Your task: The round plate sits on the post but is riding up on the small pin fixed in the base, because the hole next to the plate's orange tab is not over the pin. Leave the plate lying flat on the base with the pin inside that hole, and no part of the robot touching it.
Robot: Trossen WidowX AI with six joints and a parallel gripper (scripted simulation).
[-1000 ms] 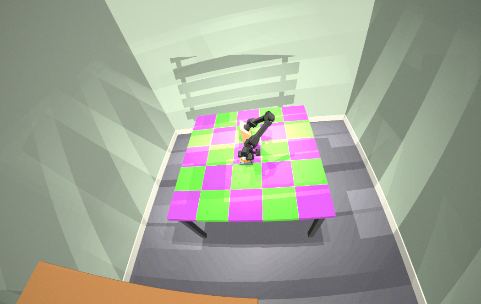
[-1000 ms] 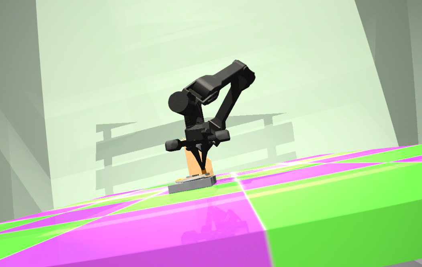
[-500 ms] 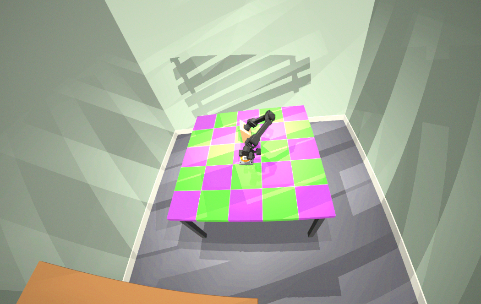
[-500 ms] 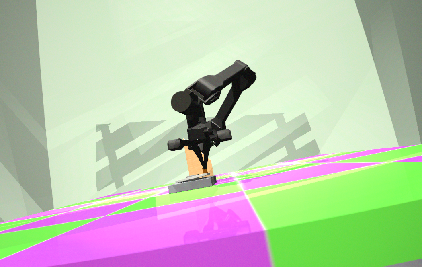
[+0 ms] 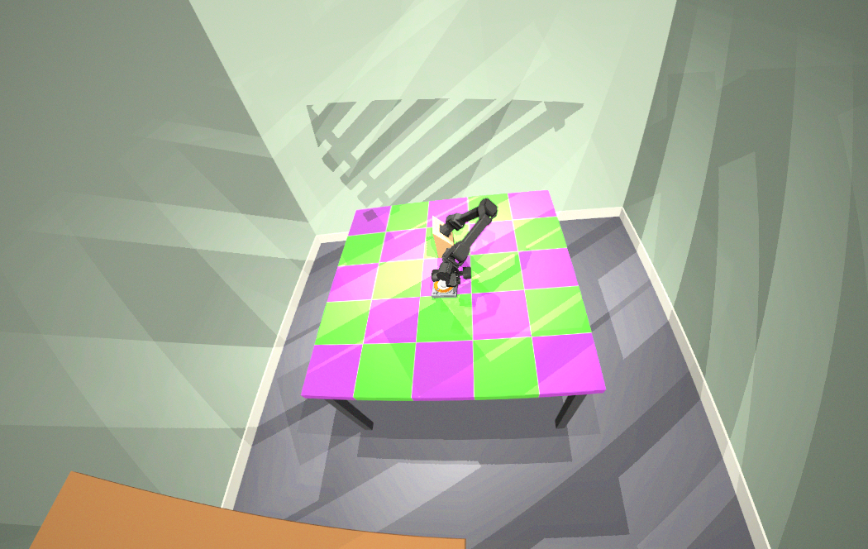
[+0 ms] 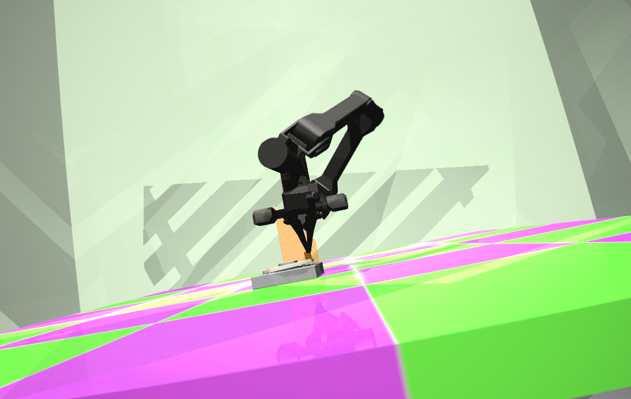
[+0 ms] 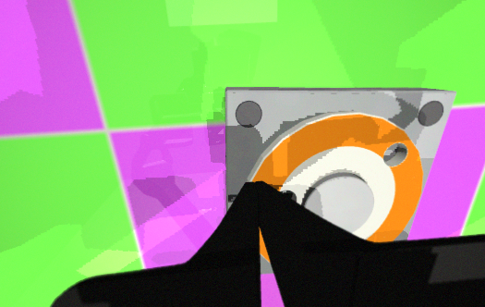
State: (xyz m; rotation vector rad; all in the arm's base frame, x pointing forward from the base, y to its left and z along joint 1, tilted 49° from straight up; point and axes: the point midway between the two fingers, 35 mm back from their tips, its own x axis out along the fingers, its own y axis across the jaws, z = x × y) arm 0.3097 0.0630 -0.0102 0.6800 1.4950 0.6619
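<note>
My gripper tip is now 3 cm to the left of the round plate, 2 cm past it and 1 cm above it.
</note>
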